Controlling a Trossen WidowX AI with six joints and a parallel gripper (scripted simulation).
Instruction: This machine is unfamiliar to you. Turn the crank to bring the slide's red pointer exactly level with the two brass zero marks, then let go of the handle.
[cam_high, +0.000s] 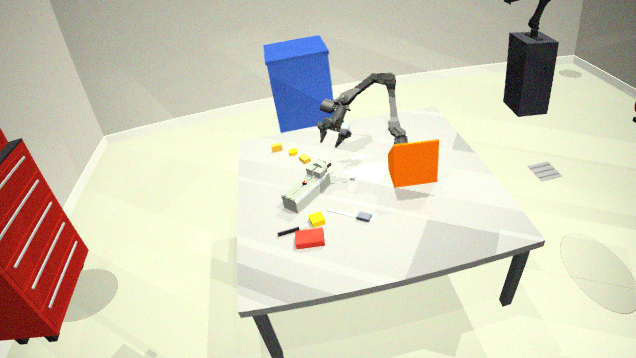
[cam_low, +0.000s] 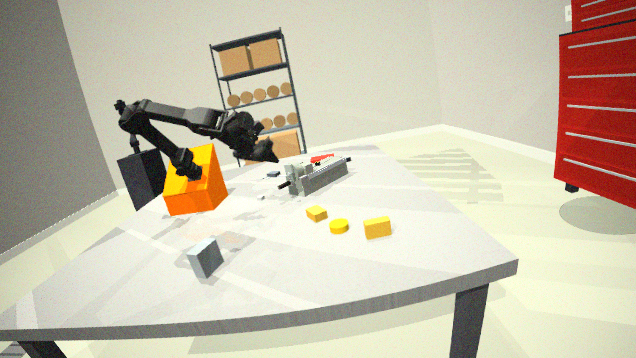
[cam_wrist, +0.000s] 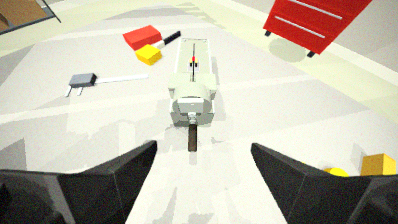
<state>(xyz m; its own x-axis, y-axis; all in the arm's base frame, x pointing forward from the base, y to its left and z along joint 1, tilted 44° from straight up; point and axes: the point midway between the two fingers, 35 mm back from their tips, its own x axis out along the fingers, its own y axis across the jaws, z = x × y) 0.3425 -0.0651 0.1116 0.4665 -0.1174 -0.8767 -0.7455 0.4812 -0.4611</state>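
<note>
Now: the dark brown crank handle 2 cm ahead of my gripper tip, 4 cm to the left of it and 10 cm below it. The rest, counted from my gripper tip: yellow block (10 cm ahead, 37 cm to the left, 15 cm below); grey cube (12 cm behind, 35 cm to the right, 13 cm below); red pointer (14 cm ahead, 18 cm to the left, 8 cm below).
</note>
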